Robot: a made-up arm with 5 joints. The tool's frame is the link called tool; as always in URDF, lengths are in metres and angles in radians. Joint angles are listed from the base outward. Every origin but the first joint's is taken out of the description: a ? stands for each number. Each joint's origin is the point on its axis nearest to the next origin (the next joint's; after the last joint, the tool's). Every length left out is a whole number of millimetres.
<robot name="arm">
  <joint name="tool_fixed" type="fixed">
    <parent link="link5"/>
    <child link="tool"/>
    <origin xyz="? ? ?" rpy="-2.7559 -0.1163 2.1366"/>
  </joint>
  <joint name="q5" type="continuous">
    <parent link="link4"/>
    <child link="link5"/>
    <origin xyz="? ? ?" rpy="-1.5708 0 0"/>
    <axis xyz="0 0 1"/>
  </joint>
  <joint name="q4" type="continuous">
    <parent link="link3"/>
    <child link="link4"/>
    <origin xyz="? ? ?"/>
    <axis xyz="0 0 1"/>
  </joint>
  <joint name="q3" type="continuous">
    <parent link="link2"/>
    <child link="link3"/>
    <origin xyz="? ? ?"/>
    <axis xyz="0 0 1"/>
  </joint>
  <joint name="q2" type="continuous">
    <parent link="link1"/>
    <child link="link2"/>
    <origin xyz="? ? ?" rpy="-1.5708 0 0"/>
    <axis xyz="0 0 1"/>
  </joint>
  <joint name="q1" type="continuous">
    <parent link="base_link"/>
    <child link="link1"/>
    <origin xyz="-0.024 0 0.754"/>
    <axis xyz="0 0 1"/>
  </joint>
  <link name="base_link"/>
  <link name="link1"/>
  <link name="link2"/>
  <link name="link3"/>
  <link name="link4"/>
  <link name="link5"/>
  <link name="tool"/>
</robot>
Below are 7 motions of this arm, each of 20 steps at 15 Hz.
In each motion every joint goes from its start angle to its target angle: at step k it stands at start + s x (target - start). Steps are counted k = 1, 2, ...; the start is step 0. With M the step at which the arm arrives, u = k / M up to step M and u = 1 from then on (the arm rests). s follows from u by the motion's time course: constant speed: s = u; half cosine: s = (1 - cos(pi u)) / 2; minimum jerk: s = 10 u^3 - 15 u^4 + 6 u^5.
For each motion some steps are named. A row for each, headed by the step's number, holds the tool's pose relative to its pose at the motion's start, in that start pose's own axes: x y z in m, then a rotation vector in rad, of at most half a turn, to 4 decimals.
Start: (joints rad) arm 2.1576 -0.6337 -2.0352 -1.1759 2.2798
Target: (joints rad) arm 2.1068 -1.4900 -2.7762 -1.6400 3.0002
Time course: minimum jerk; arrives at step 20
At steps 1, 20:
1: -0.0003 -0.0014 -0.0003 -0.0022 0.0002 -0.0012
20: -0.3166 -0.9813 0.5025 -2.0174 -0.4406 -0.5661

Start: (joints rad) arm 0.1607 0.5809 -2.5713 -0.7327 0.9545
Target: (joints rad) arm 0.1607 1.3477 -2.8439 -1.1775 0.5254
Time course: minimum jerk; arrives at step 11
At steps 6, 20:
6: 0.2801 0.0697 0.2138 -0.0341 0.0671 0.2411
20: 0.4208 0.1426 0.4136 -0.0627 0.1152 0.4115

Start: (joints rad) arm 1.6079 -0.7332 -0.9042 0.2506 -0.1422
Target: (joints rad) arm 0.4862 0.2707 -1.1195 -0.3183 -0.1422
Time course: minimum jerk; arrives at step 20
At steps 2, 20:
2: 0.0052 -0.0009 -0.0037 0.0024 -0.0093 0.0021
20: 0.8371 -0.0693 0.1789 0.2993 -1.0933 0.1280

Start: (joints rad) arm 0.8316 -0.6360 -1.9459 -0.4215 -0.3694
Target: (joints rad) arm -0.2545 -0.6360 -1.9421 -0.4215 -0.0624
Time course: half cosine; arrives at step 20
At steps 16, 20:
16: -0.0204 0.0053 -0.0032 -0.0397 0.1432 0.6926
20: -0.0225 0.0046 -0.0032 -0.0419 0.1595 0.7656

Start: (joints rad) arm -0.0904 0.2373 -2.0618 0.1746 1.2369
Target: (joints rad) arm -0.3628 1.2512 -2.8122 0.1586 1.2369
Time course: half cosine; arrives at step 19
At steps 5, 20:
5: 0.0570 0.0231 -0.0756 0.0512 -0.0234 0.0188
20: 0.4299 0.2959 -0.3276 0.3213 -0.1542 0.0899

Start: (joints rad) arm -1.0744 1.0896 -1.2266 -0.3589 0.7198
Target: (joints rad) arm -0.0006 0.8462 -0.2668 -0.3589 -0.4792
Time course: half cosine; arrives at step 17
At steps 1, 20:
1: 0.0022 -0.0064 0.0038 -0.0080 0.0023 0.0179
20: 0.4203 -0.1247 0.4492 -0.9631 0.4787 2.1064

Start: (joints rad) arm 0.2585 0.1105 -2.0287 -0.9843 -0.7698
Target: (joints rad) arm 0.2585 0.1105 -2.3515 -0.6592 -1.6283
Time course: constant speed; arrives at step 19
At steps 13, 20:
13: 0.0457 0.0723 -0.1105 -0.0696 0.2201 0.5401
20: 0.0662 0.1163 -0.1565 -0.1015 0.3220 0.7893

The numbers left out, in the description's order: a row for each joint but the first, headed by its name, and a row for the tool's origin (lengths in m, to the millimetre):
tool: -0.017 -0.018 0
q5: 0.06 0.071 0
q4: 0.151 0.599 0
q3: 0.052 -0.392 0
q2: 0.022 -0.031 0

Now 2 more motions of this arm.
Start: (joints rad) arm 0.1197 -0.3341 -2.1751 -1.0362 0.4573
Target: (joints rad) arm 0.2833 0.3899 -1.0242 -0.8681 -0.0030
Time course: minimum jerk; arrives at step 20
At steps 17, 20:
17: 0.0001 0.2374 1.1748 -1.4637 -1.2626 0.4732
20: -0.0225 0.2556 1.1922 -1.5146 -1.2882 0.4723

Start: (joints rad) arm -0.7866 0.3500 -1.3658 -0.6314 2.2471
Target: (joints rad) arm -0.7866 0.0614 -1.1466 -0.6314 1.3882
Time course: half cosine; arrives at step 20
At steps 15, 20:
15: -0.0172 -0.0381 0.1003 -0.1313 0.3078 0.6549
20: -0.0200 -0.0411 0.1172 -0.1512 0.3641 0.7660

